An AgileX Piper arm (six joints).
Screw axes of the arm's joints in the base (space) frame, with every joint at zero. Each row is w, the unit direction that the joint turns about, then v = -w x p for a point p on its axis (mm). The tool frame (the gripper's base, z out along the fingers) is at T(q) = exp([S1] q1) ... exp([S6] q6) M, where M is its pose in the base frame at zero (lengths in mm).
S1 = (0, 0, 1, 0, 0, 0)
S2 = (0, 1, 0, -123, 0, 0)
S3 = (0, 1, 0, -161.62, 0, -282.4)
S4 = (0.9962, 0, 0.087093, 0, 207.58, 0)
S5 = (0, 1, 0, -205.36, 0, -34.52)
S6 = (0.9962, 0, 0.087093, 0, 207.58, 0)
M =
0.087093 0 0.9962 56.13
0 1 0 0
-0.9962 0 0.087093 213.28
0 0 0 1
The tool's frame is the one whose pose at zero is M.
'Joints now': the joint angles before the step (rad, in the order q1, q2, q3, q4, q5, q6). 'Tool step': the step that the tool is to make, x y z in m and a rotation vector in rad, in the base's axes. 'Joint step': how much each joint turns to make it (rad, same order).
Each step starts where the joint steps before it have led.
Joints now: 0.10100, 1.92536, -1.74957, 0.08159, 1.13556, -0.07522
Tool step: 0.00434, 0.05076, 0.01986, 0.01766, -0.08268, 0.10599
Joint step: 0.11681, 0.02735, -0.10960, 0.00000, -0.00299, 0.01139
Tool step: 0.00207, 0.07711, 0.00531, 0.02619, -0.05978, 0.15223
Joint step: 0.16488, 0.09392, -0.16169, 0.00091, 0.00192, 0.01434
